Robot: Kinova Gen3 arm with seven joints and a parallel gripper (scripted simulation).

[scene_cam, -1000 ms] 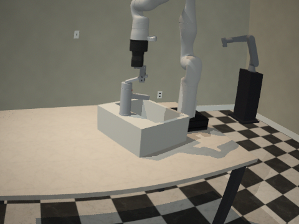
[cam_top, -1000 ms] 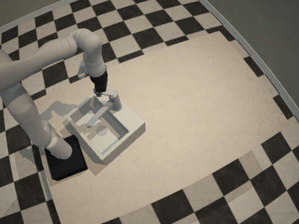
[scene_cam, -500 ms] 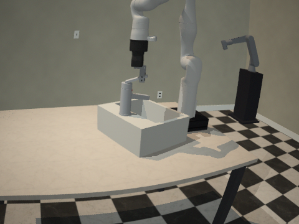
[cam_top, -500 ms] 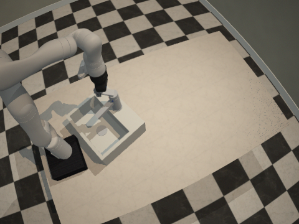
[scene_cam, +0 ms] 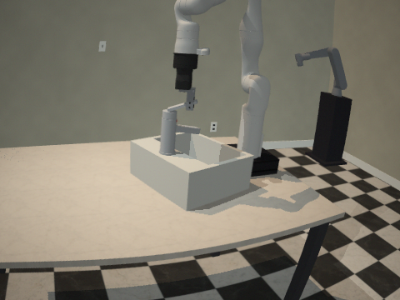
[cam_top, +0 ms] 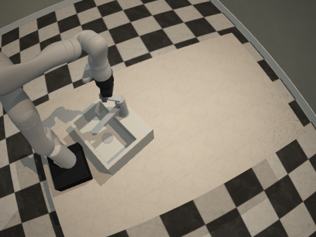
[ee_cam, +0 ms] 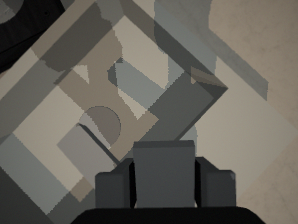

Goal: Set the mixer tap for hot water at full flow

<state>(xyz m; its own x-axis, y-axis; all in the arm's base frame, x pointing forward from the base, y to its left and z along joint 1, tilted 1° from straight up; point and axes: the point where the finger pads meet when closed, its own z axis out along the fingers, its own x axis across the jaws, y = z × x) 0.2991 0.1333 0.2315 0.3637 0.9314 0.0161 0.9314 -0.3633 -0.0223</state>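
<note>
The lever is 2 cm ahead of my hand, 1 cm to the right of it and 1 cm below it. The rest, counted from my hand: white sink basin (26 cm below, 7 cm to the right, 5 cm behind).
</note>
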